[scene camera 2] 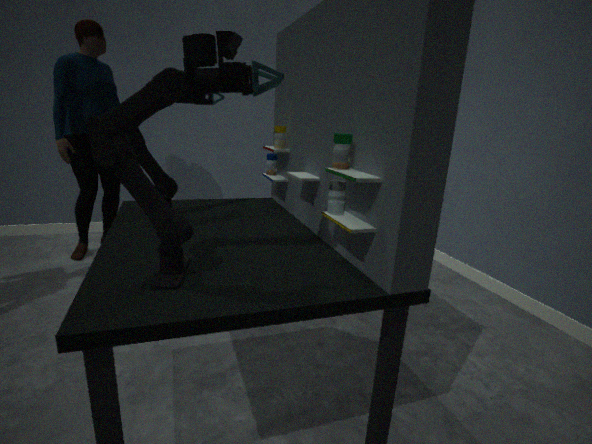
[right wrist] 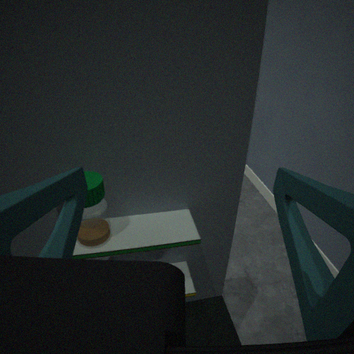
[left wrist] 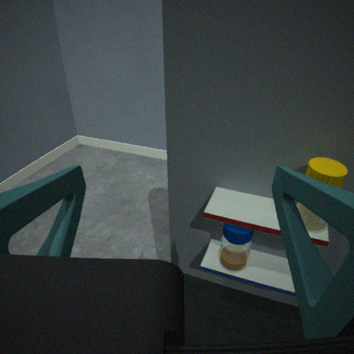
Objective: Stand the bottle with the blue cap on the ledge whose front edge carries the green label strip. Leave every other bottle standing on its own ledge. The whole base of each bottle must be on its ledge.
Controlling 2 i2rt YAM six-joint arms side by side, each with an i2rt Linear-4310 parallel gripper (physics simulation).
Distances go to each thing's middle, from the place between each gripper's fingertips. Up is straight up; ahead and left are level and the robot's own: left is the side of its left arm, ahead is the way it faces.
The green-capped bottle (right wrist: 94,231) is 22 cm ahead of my right hand, 8 cm to the left of it and 18 cm below it. Also, from my right hand: blue-strip ledge (left wrist: 264,268): 26 cm ahead, 81 cm to the left, 38 cm below; then green-strip ledge (right wrist: 142,230): 23 cm ahead, 1 cm to the left, 24 cm below; then blue-capped bottle (left wrist: 236,241): 25 cm ahead, 85 cm to the left, 32 cm below.
Right now the blue-capped bottle is 260 mm ahead of my left hand, 20 mm to the right of it and 310 mm below it. Round my left hand: blue-strip ledge 270 mm ahead, 60 mm to the right, 370 mm below; then green-strip ledge 240 mm ahead, 860 mm to the right, 230 mm below; then green-capped bottle 230 mm ahead, 790 mm to the right, 170 mm below.
